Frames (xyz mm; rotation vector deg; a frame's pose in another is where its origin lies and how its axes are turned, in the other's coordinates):
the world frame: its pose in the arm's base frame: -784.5 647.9 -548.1 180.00 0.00 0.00
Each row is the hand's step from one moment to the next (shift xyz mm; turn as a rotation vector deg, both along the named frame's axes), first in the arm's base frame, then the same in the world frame.
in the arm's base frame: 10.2 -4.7 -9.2 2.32 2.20 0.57
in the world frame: 10.2 4.7 9.2 2.32 -2.20 -0.57
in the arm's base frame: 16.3 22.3 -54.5 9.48 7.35 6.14
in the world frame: 16.3 -22.3 54.5 9.48 -7.35 -6.14
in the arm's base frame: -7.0 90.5 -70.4 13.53 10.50 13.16
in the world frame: -7.0 -90.5 70.4 13.53 -10.50 -13.16
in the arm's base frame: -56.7 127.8 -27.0 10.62 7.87 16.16
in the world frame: -56.7 -127.8 27.0 10.62 -7.87 -16.16
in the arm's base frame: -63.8 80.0 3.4 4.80 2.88 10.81
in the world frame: -63.8 -80.0 -3.4 4.80 -2.88 -10.81
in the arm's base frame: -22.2 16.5 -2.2 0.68 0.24 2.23
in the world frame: -22.2 -16.5 2.2 0.68 -0.24 -2.23
